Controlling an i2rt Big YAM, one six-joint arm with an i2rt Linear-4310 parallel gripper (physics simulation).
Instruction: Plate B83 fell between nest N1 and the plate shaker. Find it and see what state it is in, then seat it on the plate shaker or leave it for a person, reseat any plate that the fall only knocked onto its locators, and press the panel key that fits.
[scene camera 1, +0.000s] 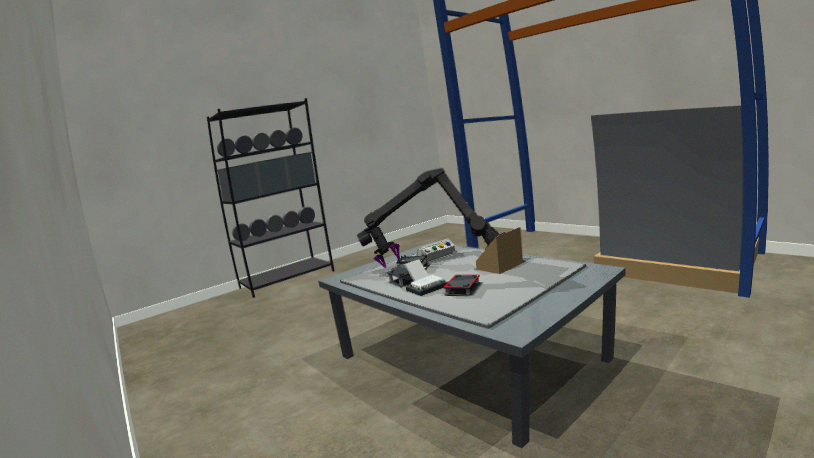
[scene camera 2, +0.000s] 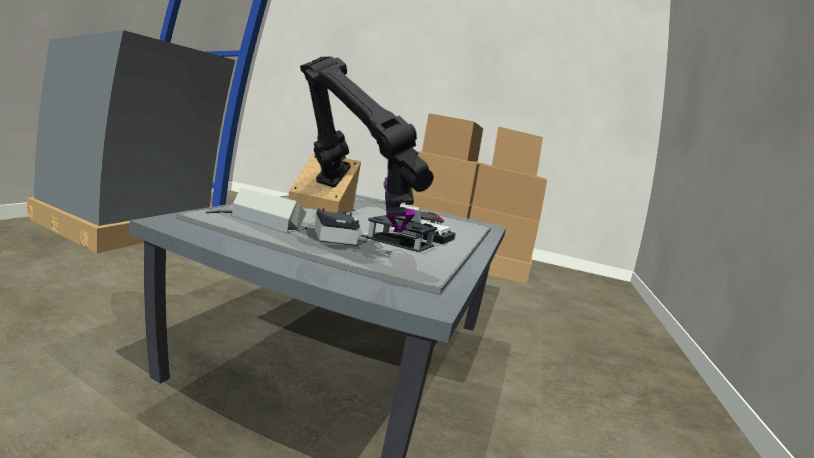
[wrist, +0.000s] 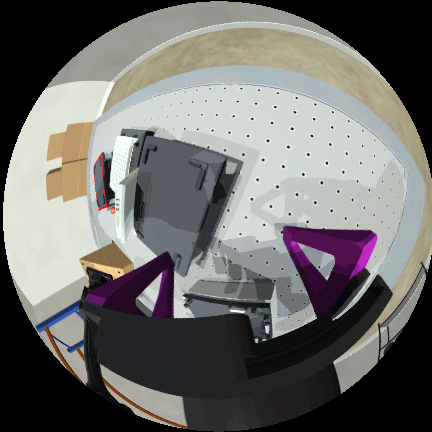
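Pixels of known places: gripper, fingertip midpoint: (scene camera 1: 392, 263) (scene camera 2: 397, 219) (wrist: 227, 246); arm's base at its link origin: (scene camera 1: 496, 243) (scene camera 2: 333, 173) (wrist: 100, 277).
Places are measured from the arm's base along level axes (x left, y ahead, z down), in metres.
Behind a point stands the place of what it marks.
Note:
My gripper (scene camera 1: 390, 263) {z 0.047, x -0.358, y 0.407 m} (scene camera 2: 399, 225) {z 0.047, x -0.358, y 0.407 m} (wrist: 227, 246) {z 0.047, x -0.358, y 0.407 m} is open and empty, low over the bench beside a dark raised platform (scene camera 2: 382, 220) {z 0.069, x -0.304, y 0.344 m} (wrist: 175, 192) {z 0.069, x -0.280, y 0.417 m} on posts. A pale plate (scene camera 1: 416, 268) {z 0.055, x -0.191, y 0.375 m} (wrist: 126, 205) {z 0.042, x -0.221, y 0.382 m} is tilted, leaning between that platform and a low black nest holding a white well plate (scene camera 1: 428, 281) {z 0.087, x -0.059, y 0.407 m} (wrist: 121, 162) {z 0.087, x -0.100, y 0.414 m}. Its label and lower edge are unclear. A grey box with a dark top (scene camera 2: 336, 234) {z 0.102, x -0.466, y 0.291 m} (wrist: 230, 307) {z 0.068, x -0.393, y 0.305 m} stands near the fingers. I cannot tell which unit is the shaker. The key panel (scene camera 1: 437, 248) {z 0.059, x -0.424, y 0.063 m} shows green, yellow and blue keys.
A red-rimmed black stand (scene camera 1: 462, 280) {z 0.086, x 0.075, y 0.313 m} (wrist: 100, 181) {z 0.086, x 0.050, y 0.331 m} stands beyond the well plate. The arm's wooden base block (scene camera 1: 500, 253) {z 0.032, x 0.068, y 0.046 m} (scene camera 2: 318, 190) {z 0.062, x -0.068, y -0.014 m} stands at the mat's back. The perforated mat (scene camera 1: 489, 313) {z 0.126, x 0.377, y 0.444 m} (wrist: 310, 145) {z 0.126, x -0.391, y 0.520 m} lies on the table (scene camera 1: 540, 324) {z 0.139, x 0.593, y 0.390 m}. A shelf rack and cartons stand away from the table.

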